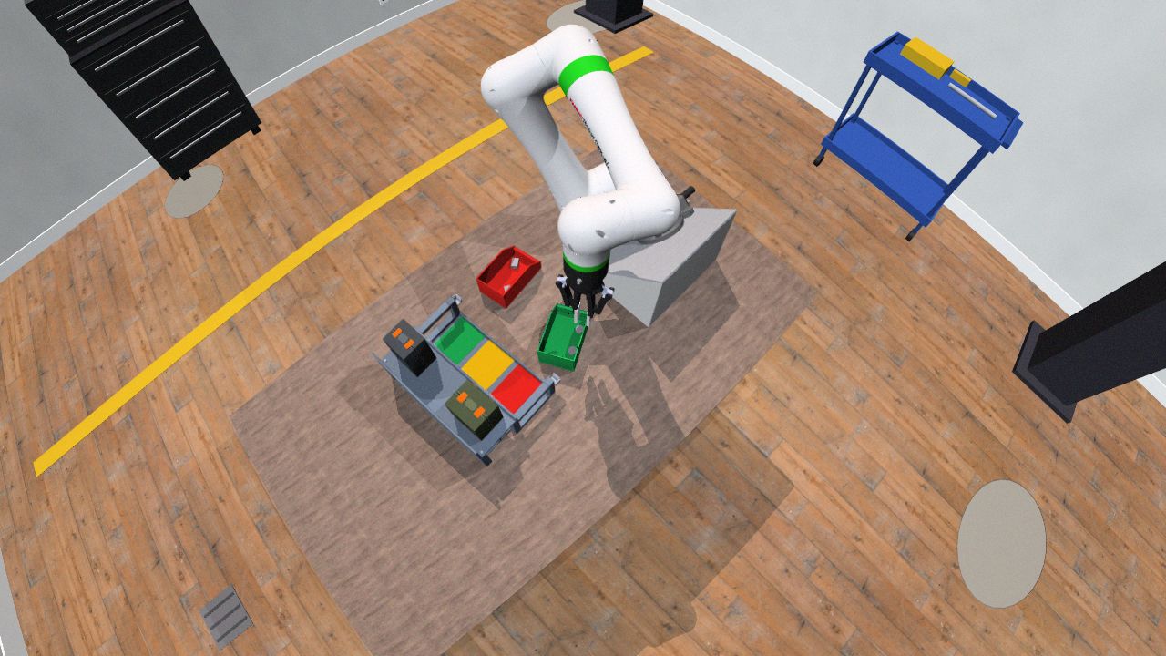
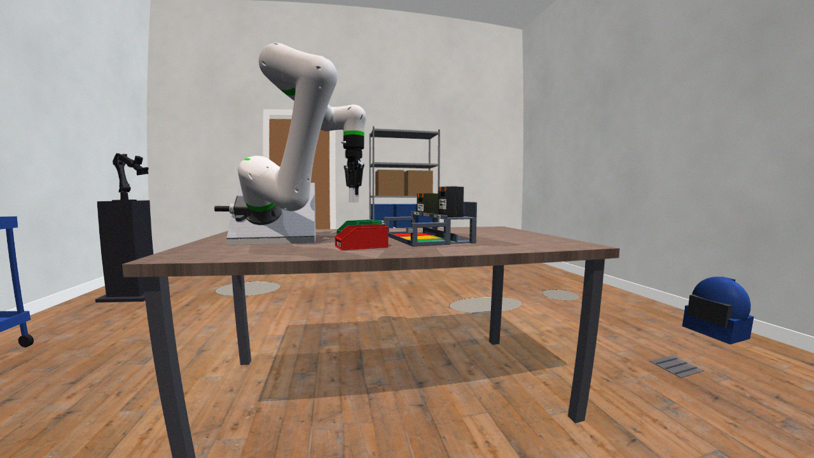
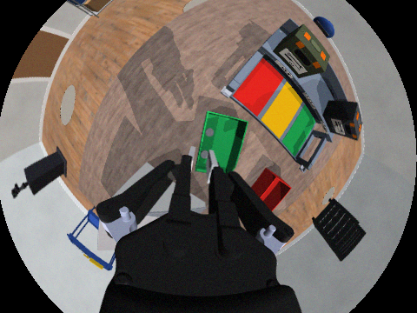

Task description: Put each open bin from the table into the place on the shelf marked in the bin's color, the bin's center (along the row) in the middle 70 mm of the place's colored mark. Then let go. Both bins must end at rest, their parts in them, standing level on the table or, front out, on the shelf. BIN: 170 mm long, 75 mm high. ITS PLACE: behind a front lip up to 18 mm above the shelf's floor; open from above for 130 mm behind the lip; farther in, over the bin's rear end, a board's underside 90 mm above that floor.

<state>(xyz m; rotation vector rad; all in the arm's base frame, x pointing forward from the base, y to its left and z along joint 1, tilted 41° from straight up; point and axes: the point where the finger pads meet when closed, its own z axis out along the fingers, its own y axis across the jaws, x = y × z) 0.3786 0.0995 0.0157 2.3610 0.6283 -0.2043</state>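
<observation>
Now: hand 2 cm short of the green bin, 4 cm to the left of it and 15 cm above it. The rest, counted from my hand: red bin: 30 cm to the right, 15 cm below.
</observation>
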